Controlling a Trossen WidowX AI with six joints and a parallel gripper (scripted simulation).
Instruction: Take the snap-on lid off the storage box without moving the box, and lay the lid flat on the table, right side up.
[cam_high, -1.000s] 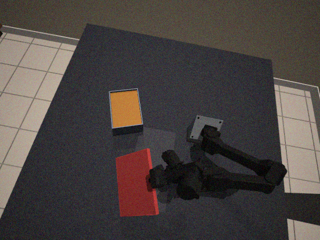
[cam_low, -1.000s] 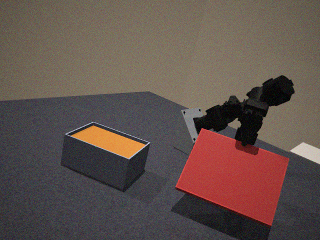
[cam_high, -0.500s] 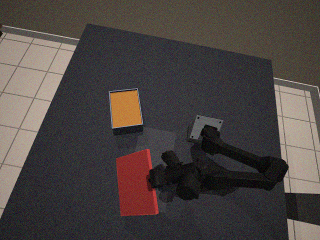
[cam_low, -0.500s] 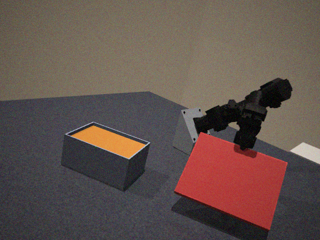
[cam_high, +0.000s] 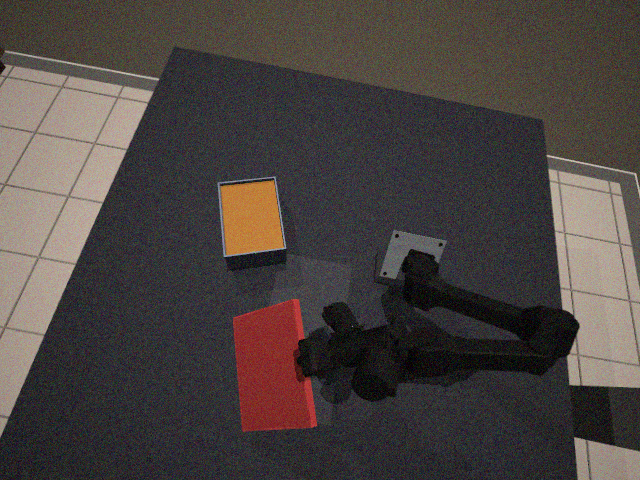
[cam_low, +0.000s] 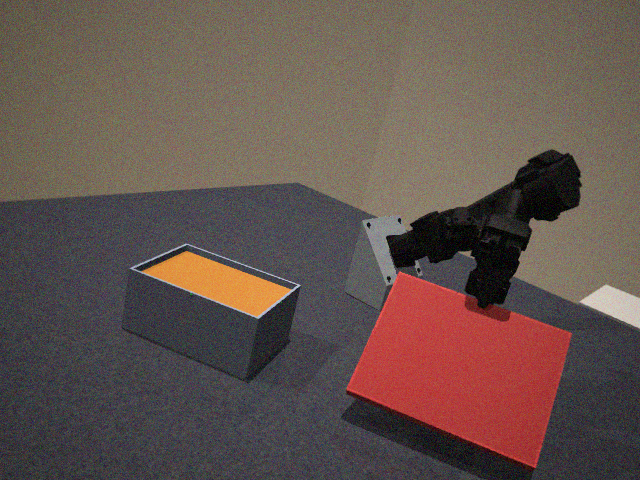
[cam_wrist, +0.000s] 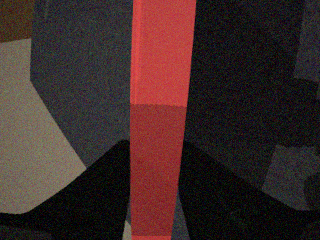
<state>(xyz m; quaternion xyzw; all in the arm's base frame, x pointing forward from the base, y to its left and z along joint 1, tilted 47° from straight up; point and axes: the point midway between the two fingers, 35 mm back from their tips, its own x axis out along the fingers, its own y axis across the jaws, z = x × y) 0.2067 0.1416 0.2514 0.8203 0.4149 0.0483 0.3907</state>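
Right now my gripper tip is 60 mm short of the red lid, 20 mm to the right of it and 50 mm above it. The rest, counted from my gripper tip: box: 210 mm ahead, 310 mm to the right, 110 mm below.
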